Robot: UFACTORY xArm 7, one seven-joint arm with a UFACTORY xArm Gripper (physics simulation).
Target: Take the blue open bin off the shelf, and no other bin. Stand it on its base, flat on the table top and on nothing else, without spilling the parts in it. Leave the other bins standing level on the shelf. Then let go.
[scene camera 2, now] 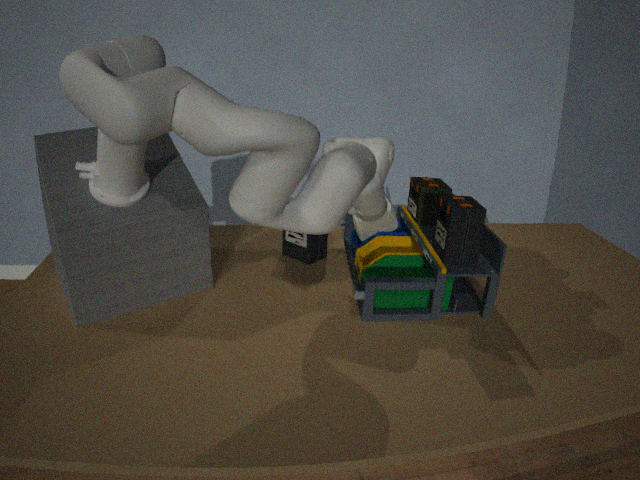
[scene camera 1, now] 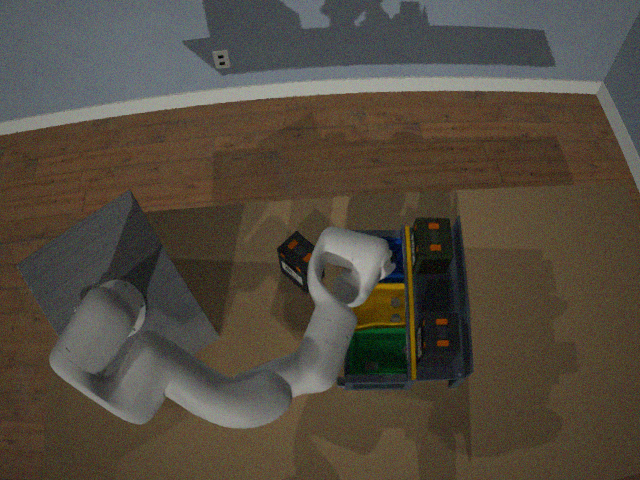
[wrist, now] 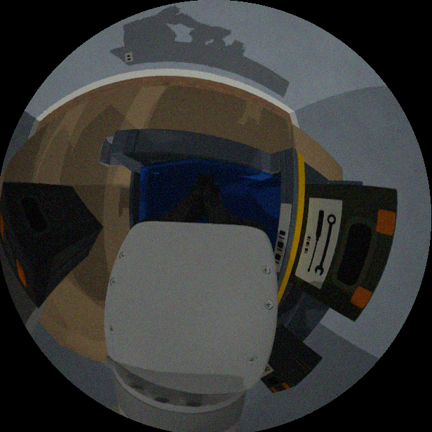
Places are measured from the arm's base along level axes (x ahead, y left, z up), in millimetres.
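Where they show: arm's base, origin of the base link: (scene camera 2: 119, 184).
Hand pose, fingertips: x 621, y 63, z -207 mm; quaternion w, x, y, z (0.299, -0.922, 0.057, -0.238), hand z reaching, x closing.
Things, the pixels of their top centre, and the offset from my fingertips. "spot": a spot on its surface instead.
- blue open bin, middle of its top: (scene camera 1: 387, 256) (scene camera 2: 388, 225) 1 mm back, 39 mm right, 53 mm up
- yellow bin, middle of its top: (scene camera 2: 397, 244) (scene camera 1: 388, 303) 40 mm back, 152 mm right, 53 mm up
- green bin, middle of its top: (scene camera 2: 408, 266) (scene camera 1: 389, 349) 74 mm back, 259 mm right, 53 mm up
- shelf, surface spot: (scene camera 2: 438, 297) spot: 52 mm back, 348 mm right, 25 mm up
- yellow rail, middle of its top: (scene camera 2: 420, 231) (scene camera 1: 411, 298) 8 mm ahead, 167 mm right, 84 mm up
- dark green box, middle of its top: (scene camera 1: 434, 236) (scene camera 2: 430, 181) 86 mm ahead, 73 mm right, 171 mm up
The blue open bin (scene camera 1: 397, 259) (scene camera 2: 401, 225) (wrist: 245, 194) sits at the far end of the shelf's lower front row, partly hidden by the arm. The yellow bin (scene camera 1: 381, 303) (scene camera 2: 388, 244) stands beside it, then the green bin (scene camera 1: 378, 350) (scene camera 2: 398, 263); both look level on the shelf (scene camera 1: 374, 385) (scene camera 2: 438, 297) (wrist: 192, 144). My gripper (wrist: 206, 184) is shut, with its dark fingertips together over or inside the blue bin's open top. I see nothing between them. The fingertips are hidden in both scene views. The parts in the blue bin cannot be made out.
A yellow rail (scene camera 1: 410, 310) (scene camera 2: 422, 240) (wrist: 300, 200) runs behind the bins. Behind it stand a dark green box (scene camera 1: 433, 248) (scene camera 2: 428, 198) (wrist: 352, 250) and a black box (scene camera 1: 439, 335) (scene camera 2: 462, 229). Another black box (scene camera 1: 292, 260) (scene camera 2: 305, 249) (wrist: 45, 240) stands on the table, left of the shelf.
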